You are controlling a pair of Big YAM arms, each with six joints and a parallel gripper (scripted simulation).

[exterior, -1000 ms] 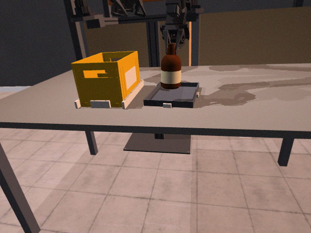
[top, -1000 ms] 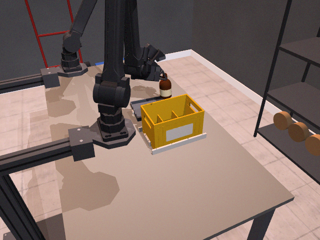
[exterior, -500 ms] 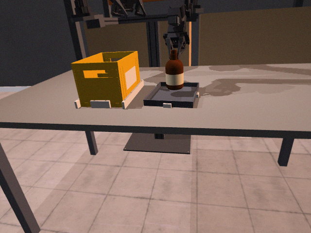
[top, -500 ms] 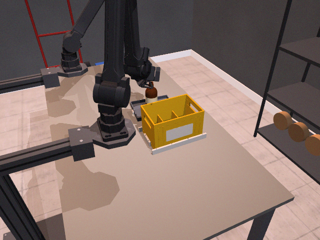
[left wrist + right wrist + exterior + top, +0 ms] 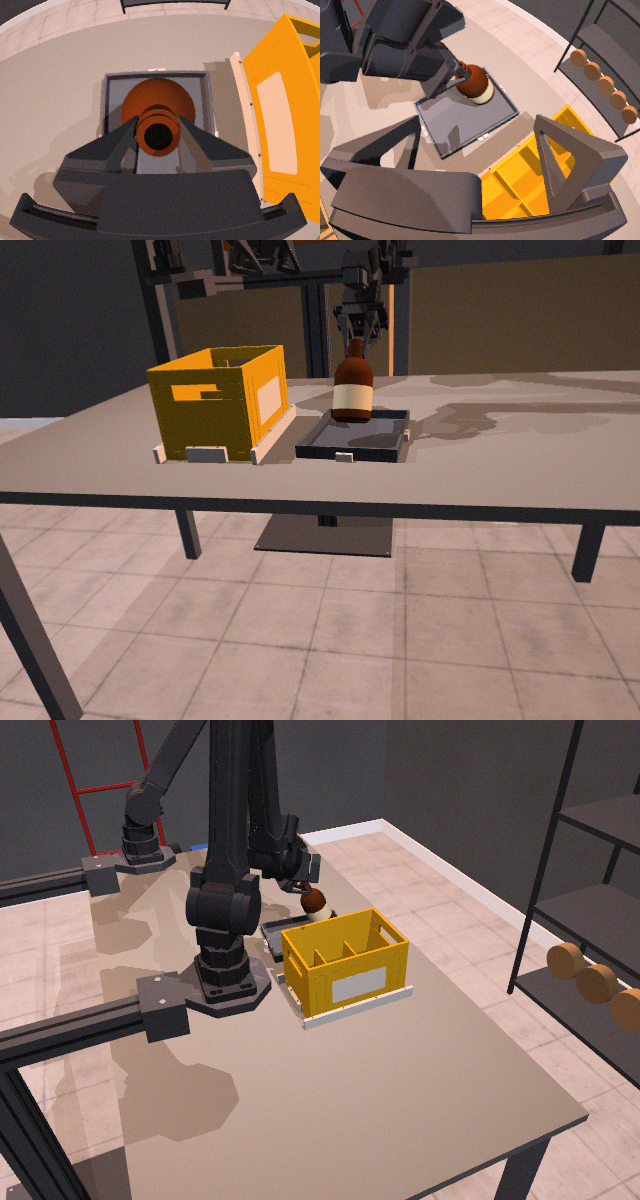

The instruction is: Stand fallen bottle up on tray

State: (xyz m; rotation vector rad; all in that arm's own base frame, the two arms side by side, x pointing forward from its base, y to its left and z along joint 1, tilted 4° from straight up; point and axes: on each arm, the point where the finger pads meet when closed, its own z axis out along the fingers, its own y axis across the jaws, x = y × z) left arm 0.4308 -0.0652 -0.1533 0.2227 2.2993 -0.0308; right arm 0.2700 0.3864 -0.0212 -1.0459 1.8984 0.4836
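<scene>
Right now my left hand is 50 mm above the brown bottle and 20 mm short of it. The rest, counted from my left hand: yellow crate: 270 mm to the right, 90 mm below, 40 mm behind; dark tray: 160 mm below, 10 mm behind.
</scene>
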